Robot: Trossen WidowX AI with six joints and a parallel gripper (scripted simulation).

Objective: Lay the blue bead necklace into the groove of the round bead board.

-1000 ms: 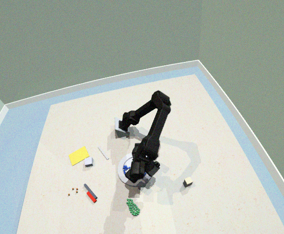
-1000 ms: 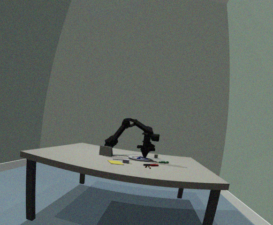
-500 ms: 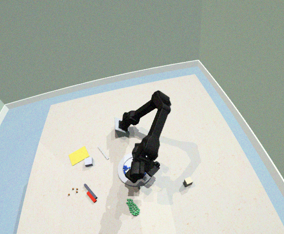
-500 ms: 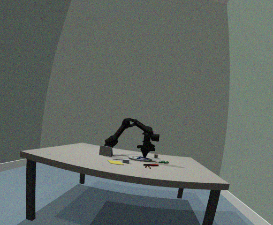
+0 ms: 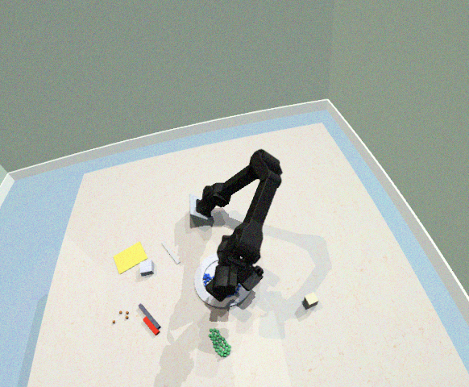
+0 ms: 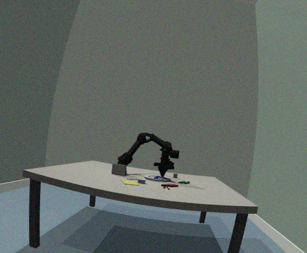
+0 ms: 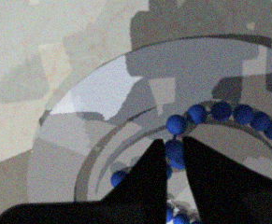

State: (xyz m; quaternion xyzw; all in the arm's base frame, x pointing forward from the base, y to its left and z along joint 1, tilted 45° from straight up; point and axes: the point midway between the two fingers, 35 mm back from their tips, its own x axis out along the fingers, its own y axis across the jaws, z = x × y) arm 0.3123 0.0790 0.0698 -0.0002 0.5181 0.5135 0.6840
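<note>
Now: gripper tip 30 mm past the round bead board, 40 mm to the left of it and 10 mm above it. The rest, counted from my gripper tip: grey tool 90 mm ahead, 290 mm to the right, 10 mm below; then cream cube 90 mm ahead, 220 mm to the left; then stick 160 mm behind, 240 mm to the right, 20 mm below.
</note>
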